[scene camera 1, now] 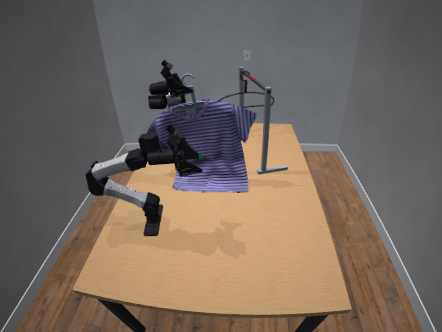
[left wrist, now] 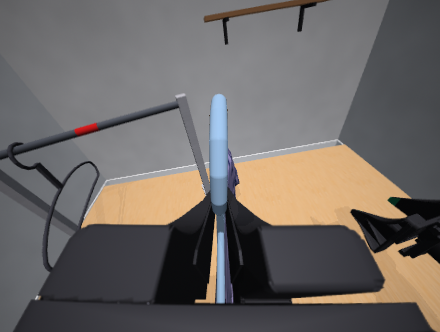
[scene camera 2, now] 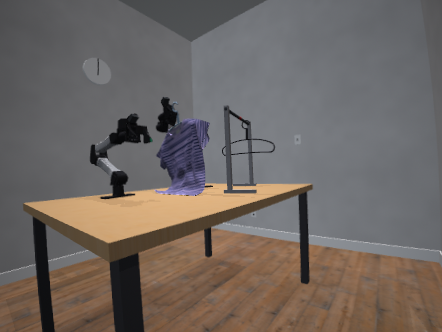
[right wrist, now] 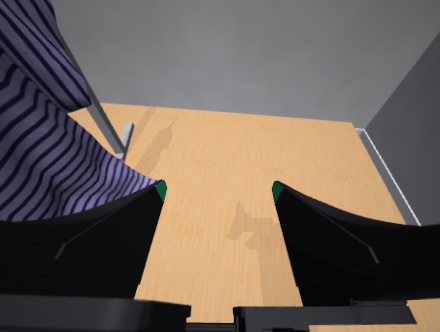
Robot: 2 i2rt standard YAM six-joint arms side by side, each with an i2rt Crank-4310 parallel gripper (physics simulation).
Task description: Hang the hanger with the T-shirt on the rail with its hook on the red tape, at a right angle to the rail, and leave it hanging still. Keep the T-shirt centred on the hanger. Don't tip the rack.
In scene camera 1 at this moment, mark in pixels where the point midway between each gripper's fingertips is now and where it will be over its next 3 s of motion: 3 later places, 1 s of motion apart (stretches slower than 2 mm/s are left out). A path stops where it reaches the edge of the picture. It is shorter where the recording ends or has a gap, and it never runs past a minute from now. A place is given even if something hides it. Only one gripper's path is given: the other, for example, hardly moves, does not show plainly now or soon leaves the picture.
My right gripper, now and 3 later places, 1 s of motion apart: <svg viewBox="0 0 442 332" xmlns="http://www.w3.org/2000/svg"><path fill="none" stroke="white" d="M202 163L217 115L225 92L227 96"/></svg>
